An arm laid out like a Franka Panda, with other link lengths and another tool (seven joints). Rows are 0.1 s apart.
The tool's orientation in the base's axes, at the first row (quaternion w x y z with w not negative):
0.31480, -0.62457, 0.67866, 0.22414
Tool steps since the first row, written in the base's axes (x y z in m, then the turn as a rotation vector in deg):
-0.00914, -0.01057, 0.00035, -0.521, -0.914, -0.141
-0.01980, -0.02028, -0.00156, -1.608, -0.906, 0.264
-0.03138, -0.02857, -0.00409, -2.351, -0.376, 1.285
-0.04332, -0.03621, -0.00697, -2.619, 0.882, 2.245
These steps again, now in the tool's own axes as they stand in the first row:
0.00742, 0.00775, -0.00896, 0.757, 0.419, -0.615
0.01586, 0.01730, -0.01597, 0.488, 1.458, -1.054
0.02376, 0.02798, -0.02168, -0.592, 2.166, -1.510
0.03145, 0.03914, -0.02675, -2.154, 2.495, -1.345

